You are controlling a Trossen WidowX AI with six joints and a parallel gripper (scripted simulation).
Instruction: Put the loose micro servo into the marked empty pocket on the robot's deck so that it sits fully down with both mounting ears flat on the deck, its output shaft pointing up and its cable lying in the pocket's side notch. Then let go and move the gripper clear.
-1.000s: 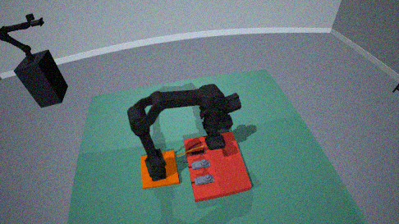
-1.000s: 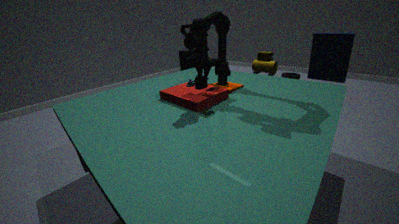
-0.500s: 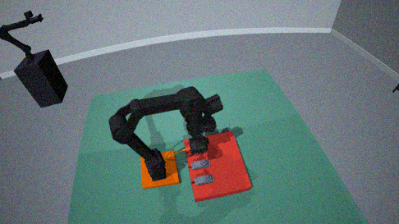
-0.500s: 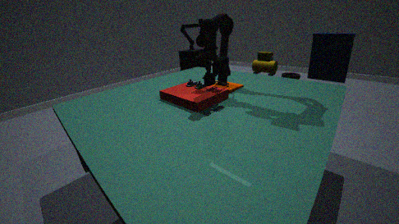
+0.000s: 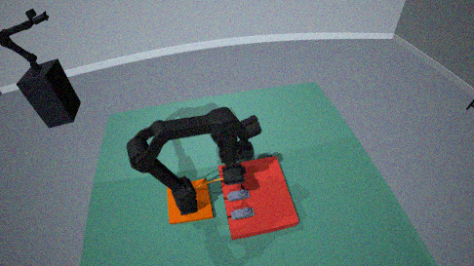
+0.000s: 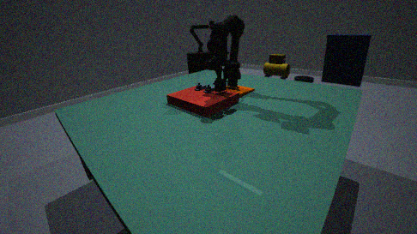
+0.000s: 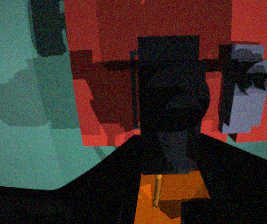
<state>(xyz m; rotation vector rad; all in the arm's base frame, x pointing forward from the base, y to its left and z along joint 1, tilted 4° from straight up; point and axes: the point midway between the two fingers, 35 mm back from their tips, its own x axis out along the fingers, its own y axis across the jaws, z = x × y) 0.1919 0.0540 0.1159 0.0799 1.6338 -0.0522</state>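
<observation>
Now: gripper tip 12 cm short of the red deck, 9 cm to the left of it and 9 cm above it.
</observation>
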